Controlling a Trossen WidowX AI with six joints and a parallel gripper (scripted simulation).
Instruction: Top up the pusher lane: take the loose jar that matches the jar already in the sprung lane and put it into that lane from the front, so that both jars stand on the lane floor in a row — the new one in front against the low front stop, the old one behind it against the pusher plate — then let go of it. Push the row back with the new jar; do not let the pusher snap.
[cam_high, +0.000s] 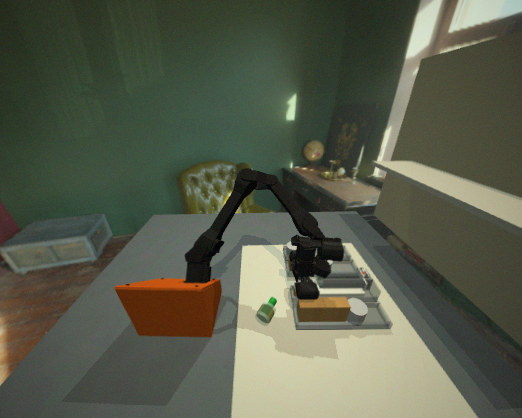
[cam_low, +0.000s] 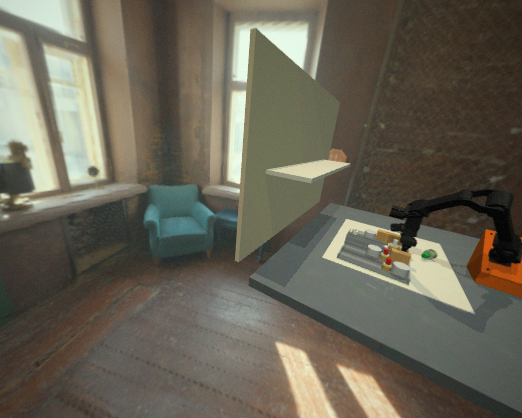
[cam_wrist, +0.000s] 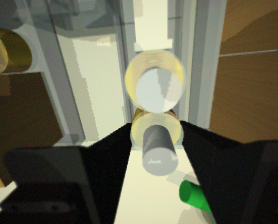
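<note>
The cream mat lies 60 mm ahead of my gripper tip, 30 mm to the right of it and 30 mm below it. From my gripper tip the other things lie so: shelf (510 mm ahead, 340 mm above, 10 mm to the right); grey lane rack (150 mm ahead, 20 mm to the left, 10 mm below); pale pusher plate (150 mm ahead, 30 mm to the left, 20 mm above).
</note>
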